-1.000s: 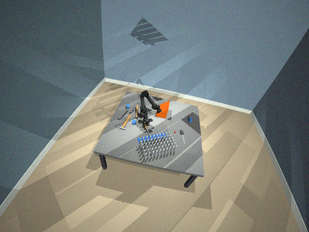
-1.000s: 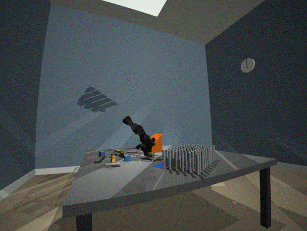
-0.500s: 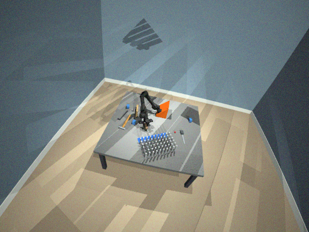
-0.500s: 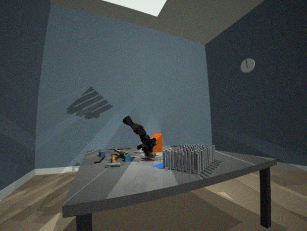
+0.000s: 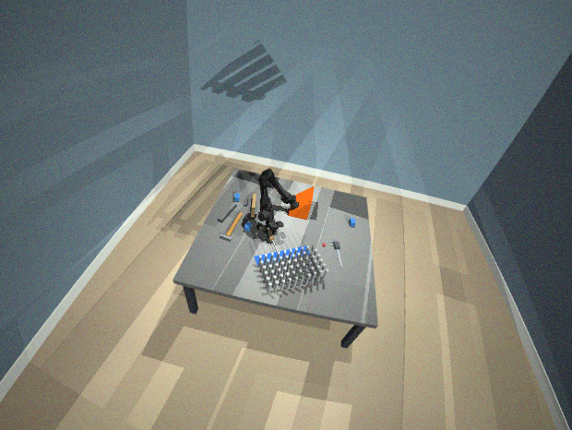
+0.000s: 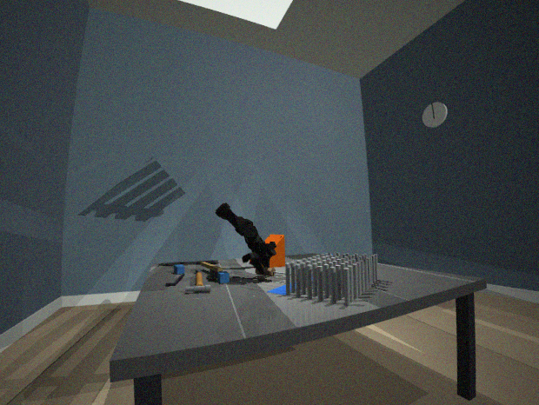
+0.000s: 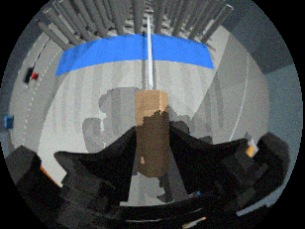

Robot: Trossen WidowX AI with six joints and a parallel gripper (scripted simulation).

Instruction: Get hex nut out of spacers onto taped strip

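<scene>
My gripper tip is now 12 cm short of the blue taped strip, 11 cm to the right of it and 3 cm above it. From my gripper tip the other things lie so: hook tool 9 cm ahead, 5 cm to the left; then red thing 40 cm to the left, 4 cm behind, 2 cm below.
</scene>
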